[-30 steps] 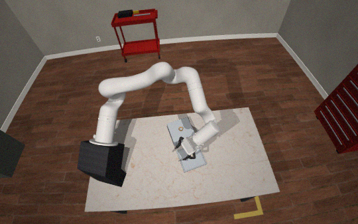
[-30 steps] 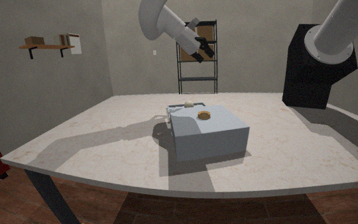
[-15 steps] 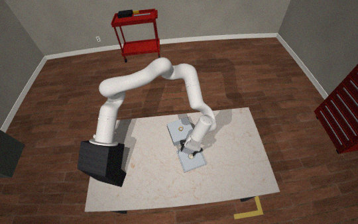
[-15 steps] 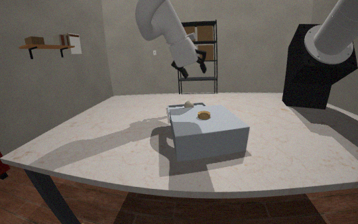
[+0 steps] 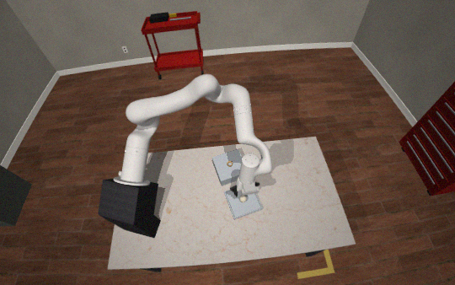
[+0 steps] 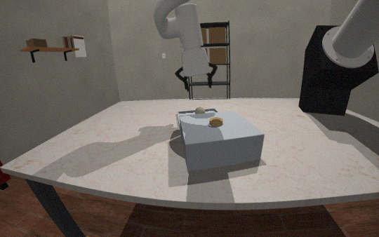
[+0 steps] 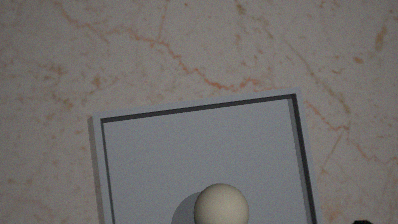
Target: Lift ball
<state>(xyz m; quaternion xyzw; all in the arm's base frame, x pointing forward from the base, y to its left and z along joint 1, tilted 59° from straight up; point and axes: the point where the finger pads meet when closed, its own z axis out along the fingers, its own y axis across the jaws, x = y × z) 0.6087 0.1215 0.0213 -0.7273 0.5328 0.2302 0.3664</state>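
My hand is 110 mm above the small tan ball. The rest, counted from my hand: grey box: 110 mm behind, 220 mm to the left, 80 mm below.
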